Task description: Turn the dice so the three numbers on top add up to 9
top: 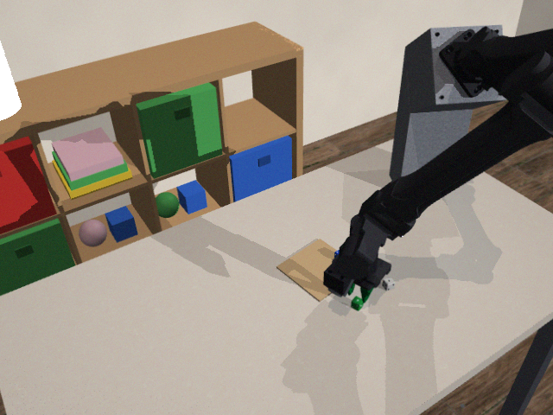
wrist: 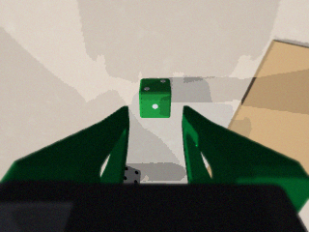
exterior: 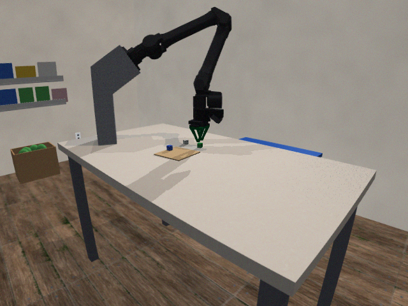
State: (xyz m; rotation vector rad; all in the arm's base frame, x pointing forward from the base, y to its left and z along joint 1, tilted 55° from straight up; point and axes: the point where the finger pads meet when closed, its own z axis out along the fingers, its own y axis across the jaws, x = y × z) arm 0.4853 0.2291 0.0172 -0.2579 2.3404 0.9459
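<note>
Right now the green die is 3 cm below my hand. Round my hand: tan mat: 13 cm to the right, 4 cm below, 1 cm ahead; blue die: 14 cm to the right, 4 cm behind, 2 cm below; white die: 9 cm behind, 3 cm below, 1 cm to the right.
</note>
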